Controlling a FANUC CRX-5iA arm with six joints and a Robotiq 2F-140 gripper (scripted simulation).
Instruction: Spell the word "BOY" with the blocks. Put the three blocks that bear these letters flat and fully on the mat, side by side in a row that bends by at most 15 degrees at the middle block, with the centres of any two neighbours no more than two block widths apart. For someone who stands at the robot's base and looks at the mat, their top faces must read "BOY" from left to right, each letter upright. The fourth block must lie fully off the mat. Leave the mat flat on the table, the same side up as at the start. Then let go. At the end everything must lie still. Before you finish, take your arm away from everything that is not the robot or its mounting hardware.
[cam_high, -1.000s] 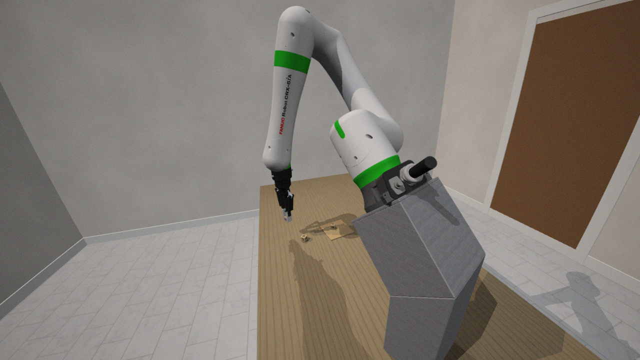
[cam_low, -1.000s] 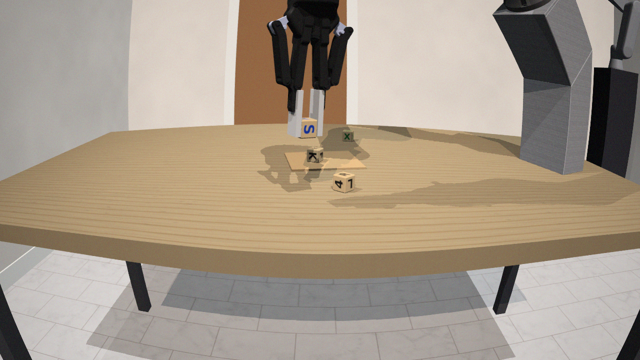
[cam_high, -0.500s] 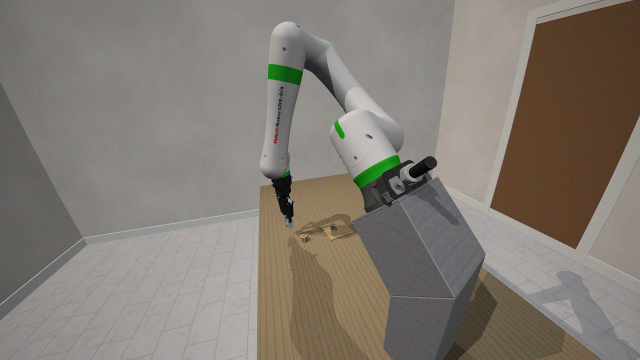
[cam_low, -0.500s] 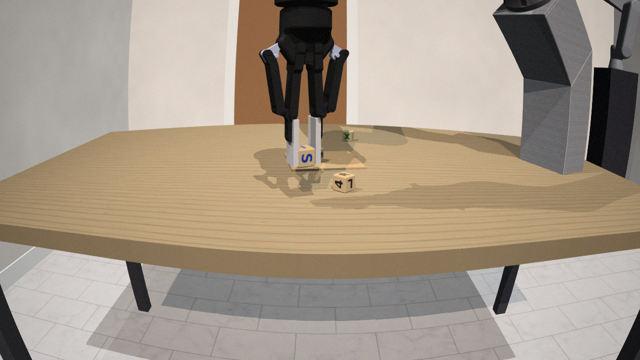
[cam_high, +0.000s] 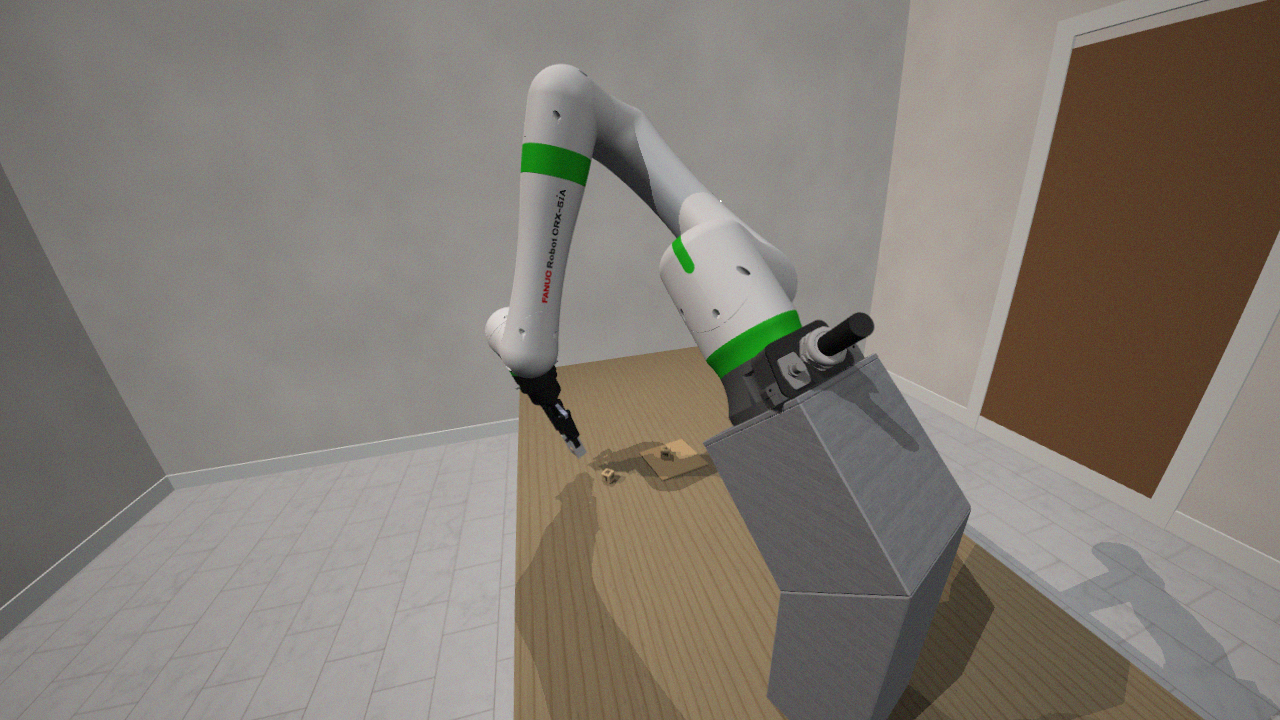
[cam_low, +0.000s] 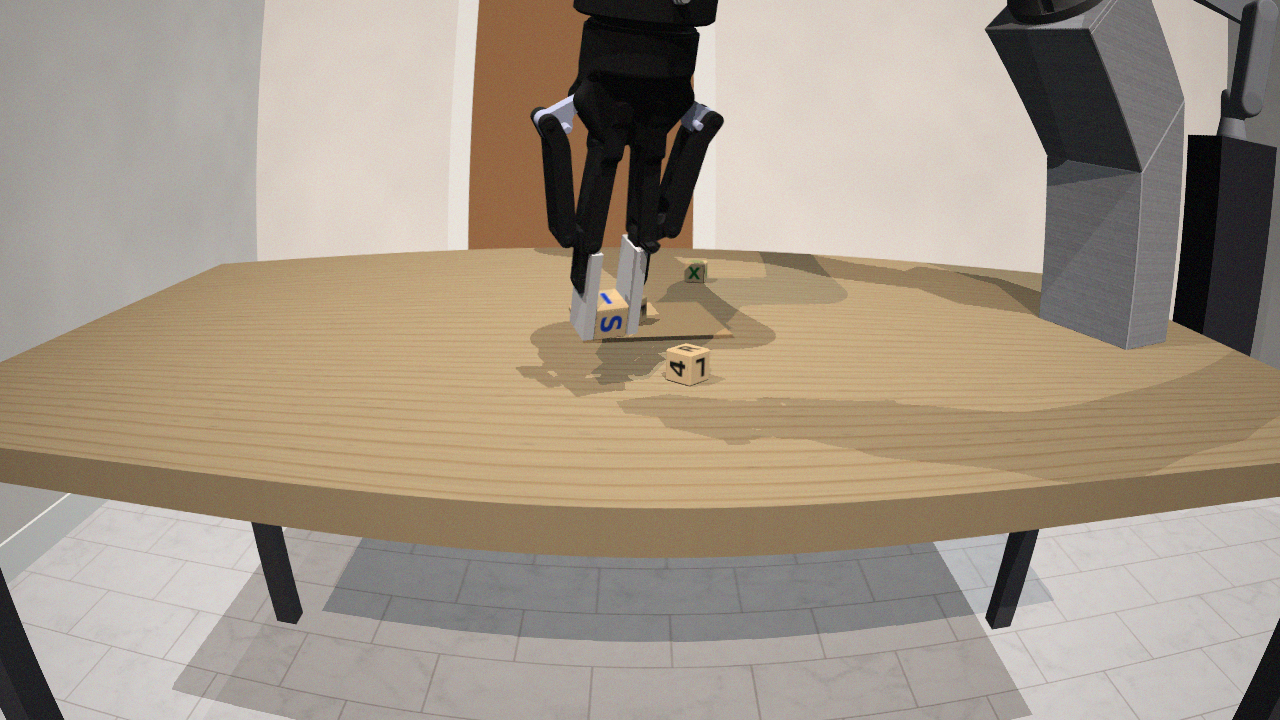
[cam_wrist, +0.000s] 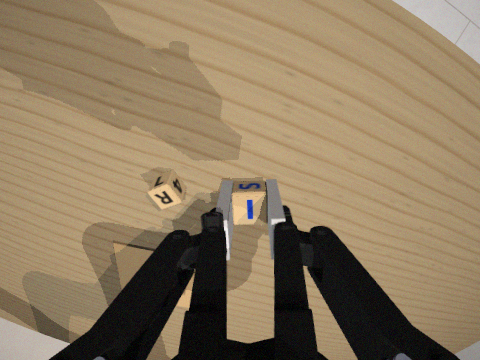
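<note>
Right now my hand is 10 mm to the left of the block and 20 mm above it. The rest, counted from my hand: tan mat 20 mm ahead, 260 mm to the right, 90 mm below.
</note>
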